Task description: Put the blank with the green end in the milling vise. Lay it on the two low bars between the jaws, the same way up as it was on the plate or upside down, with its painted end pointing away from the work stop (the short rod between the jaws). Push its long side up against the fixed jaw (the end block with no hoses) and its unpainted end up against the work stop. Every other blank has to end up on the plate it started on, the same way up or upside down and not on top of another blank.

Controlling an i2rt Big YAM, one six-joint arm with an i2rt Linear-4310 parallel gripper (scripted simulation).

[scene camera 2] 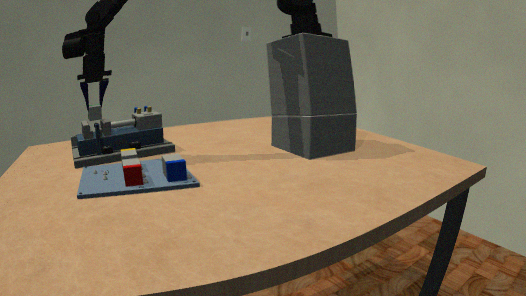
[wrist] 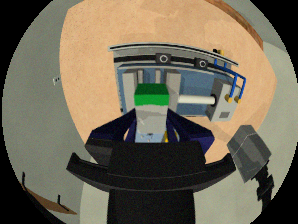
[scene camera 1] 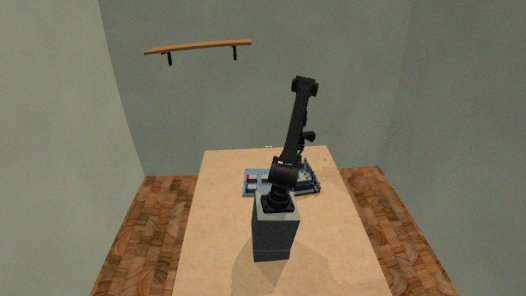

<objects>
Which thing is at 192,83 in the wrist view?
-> A vise.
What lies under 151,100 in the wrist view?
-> A green-ended blank.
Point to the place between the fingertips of my gripper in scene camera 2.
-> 94,109
</objects>
